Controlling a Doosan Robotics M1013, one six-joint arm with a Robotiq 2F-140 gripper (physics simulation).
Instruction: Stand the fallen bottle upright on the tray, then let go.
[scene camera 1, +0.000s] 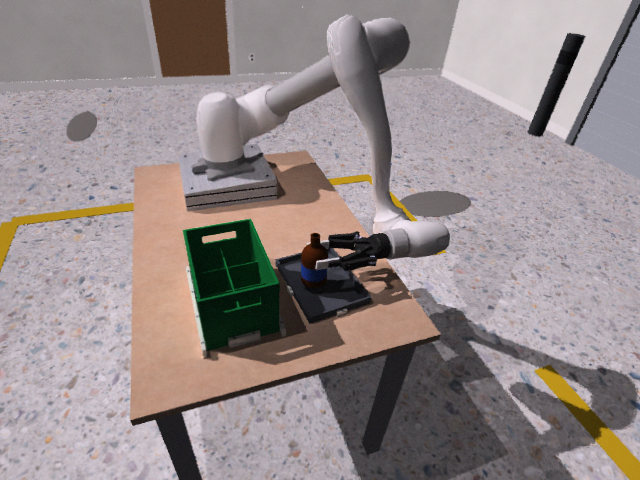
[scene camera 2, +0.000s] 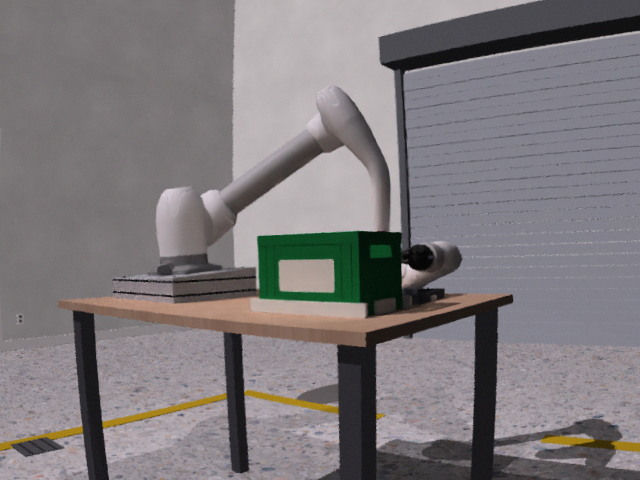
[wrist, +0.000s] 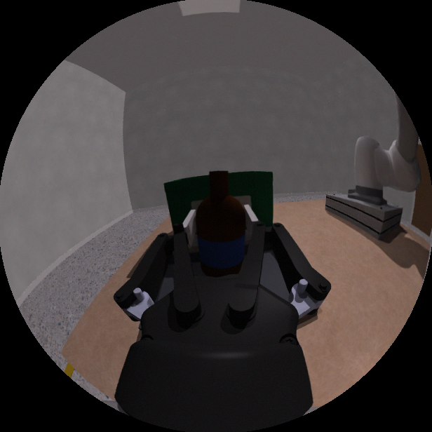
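Pixels of known places: gripper, fingertip midpoint: (scene camera 1: 311, 256); arm's base, origin of the base link: (scene camera 1: 225, 166) (scene camera 2: 184, 272).
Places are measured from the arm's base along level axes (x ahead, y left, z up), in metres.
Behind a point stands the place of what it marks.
Note:
The brown bottle (scene camera 1: 314, 262) {y 0.045, x 0.691, z 0.046 m} (wrist: 220, 227) with a blue label stands upright over the dark tray (scene camera 1: 330, 304) {y 0.073, x 0.751, z -0.073 m} (scene camera 2: 433, 293) {y 0.097, x 0.787, z -0.059 m} (wrist: 272, 272). Its base appears to be at the tray's surface, towards the crate side; contact is hard to tell. My gripper (scene camera 1: 320, 253) {y 0.052, x 0.659, z 0.040 m} (wrist: 219, 215) lies level and is shut on the bottle, with one pale fingertip pad on each side of its body above or at the label. In scene camera 2 the bottle and the fingertips are hidden behind the green crate.
The green divided crate (scene camera 1: 240, 320) {y -0.189, x 0.767, z 0.002 m} (scene camera 2: 310, 241) {y -0.266, x 0.639, z 0.080 m} (wrist: 265, 192) stands close beside the tray, beyond the bottle in the wrist view. The robot's base block (scene camera 1: 231, 199) {y -0.029, x 0.158, z -0.052 m} (scene camera 2: 174, 290) {y -0.185, x 0.138, z -0.042 m} (wrist: 362, 215) is at the table's far end. The wrist hangs near the table's side edge.

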